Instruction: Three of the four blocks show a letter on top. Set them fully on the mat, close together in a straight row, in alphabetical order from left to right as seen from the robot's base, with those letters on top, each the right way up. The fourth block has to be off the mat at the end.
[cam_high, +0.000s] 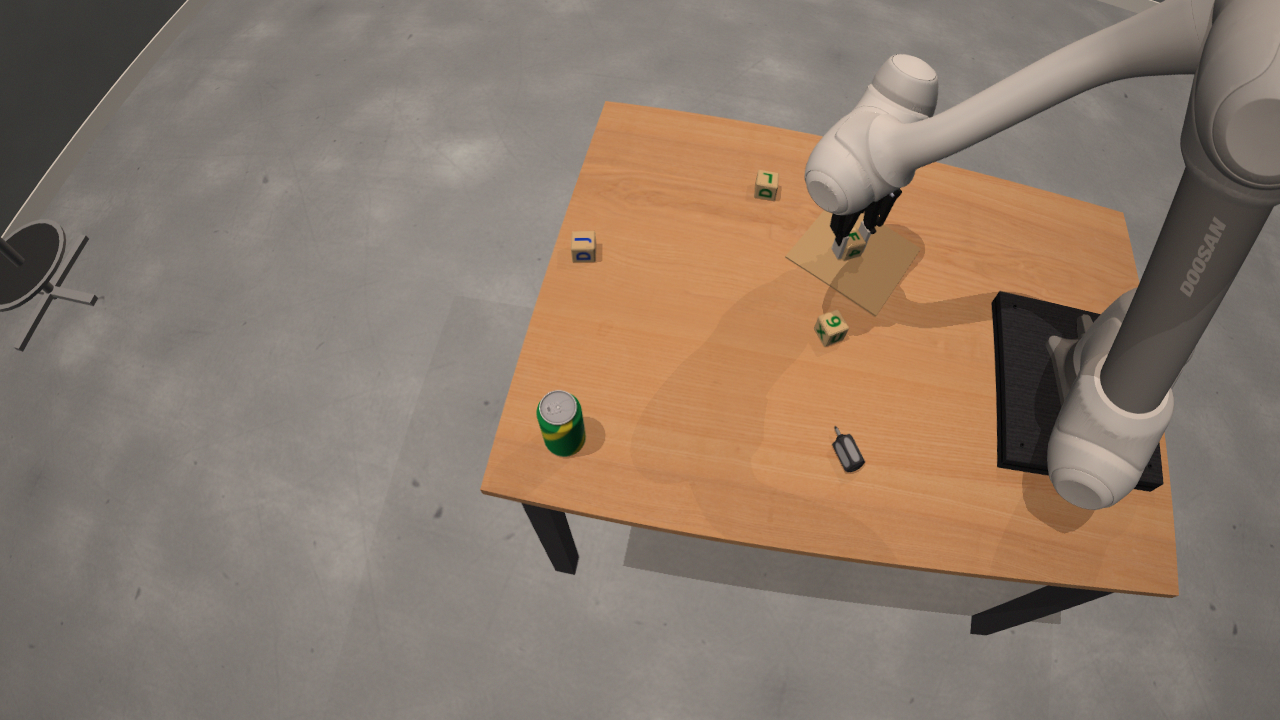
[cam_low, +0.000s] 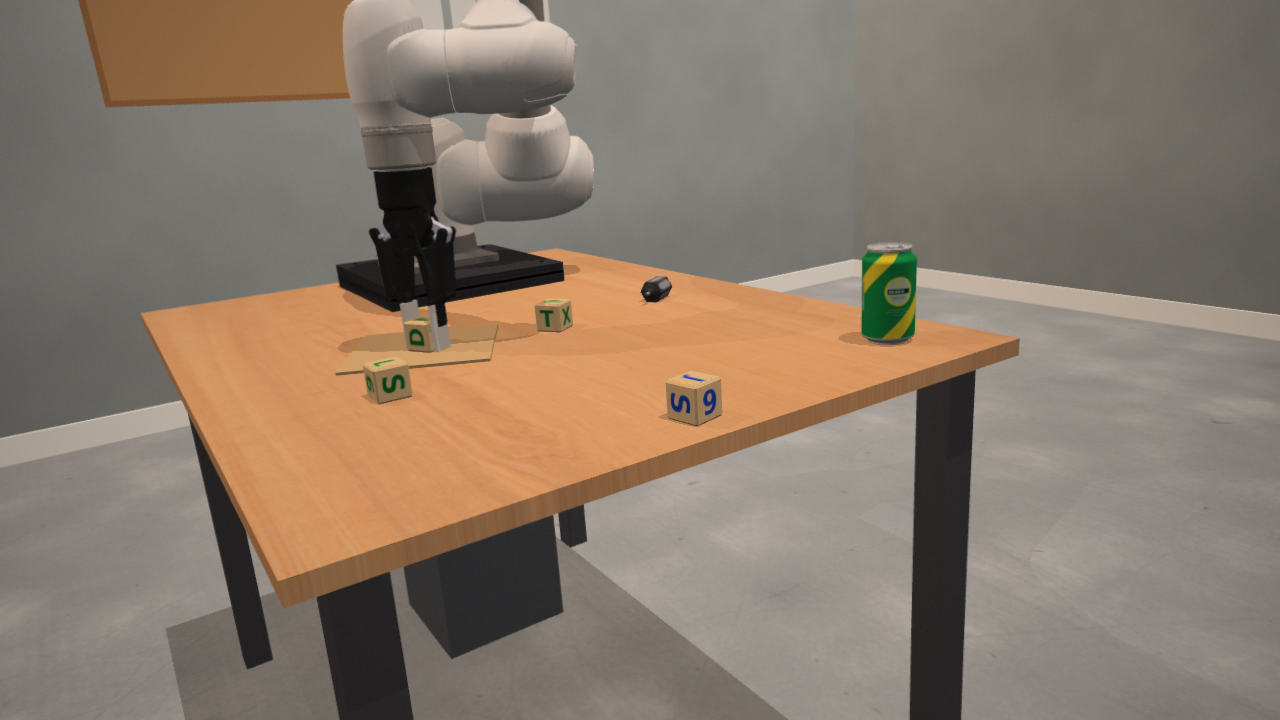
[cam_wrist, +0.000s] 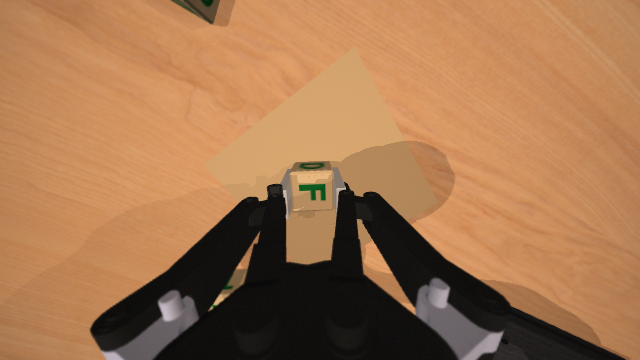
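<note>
The tan mat lies 3 cm below my hand and 2 cm behind it. The rest, counted from my hand: blue-lettered block 49 cm ahead, 4 cm to the left, 2 cm below; then soda can 49 cm ahead, 40 cm to the left, 3 cm above; then black tool 40 cm to the left, 4 cm ahead, 2 cm below.
</note>
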